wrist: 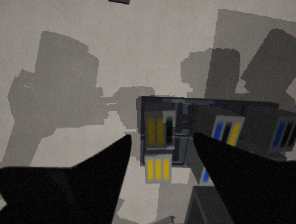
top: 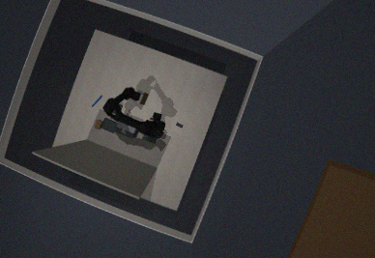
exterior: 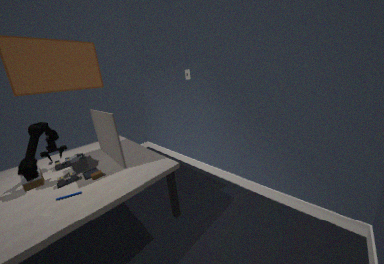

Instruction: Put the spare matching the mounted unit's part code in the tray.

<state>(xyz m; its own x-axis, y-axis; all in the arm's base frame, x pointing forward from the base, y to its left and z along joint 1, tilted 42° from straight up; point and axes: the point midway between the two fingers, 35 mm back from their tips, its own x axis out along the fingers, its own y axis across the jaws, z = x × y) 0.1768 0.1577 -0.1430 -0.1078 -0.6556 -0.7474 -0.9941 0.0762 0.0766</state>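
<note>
Right now the grey spare block is 30 mm below my gripper tip. Round my gripper tip: grey-blue tray: 430 mm to the right, 140 mm ahead, 70 mm below; dark hex key: 180 mm to the left, 70 mm below, 40 mm behind; pale panel: 360 mm ahead, 260 mm to the right, 160 mm above.
</note>
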